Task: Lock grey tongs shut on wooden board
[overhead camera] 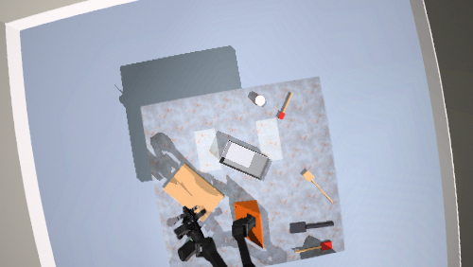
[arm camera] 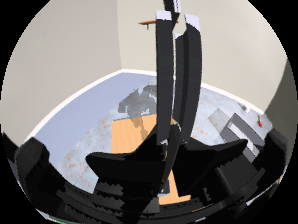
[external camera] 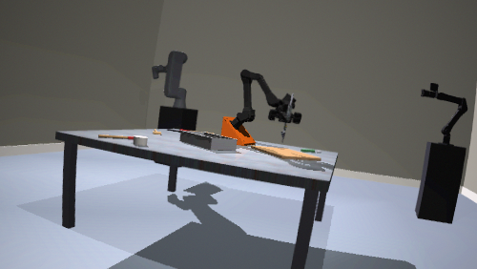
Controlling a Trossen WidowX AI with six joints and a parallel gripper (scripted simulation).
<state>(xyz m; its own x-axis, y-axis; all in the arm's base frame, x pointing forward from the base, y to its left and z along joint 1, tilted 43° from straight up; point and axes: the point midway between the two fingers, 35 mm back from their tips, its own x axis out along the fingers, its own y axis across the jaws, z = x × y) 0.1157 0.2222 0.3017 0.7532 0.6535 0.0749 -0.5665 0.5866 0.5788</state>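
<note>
Now: gripper tip 170 mm above the wooden board. Round my gripper tip: black tool: 810 mm to the right, 290 mm behind, 170 mm below; dark roasting tin: 360 mm to the right, 220 mm ahead, 150 mm below.
</note>
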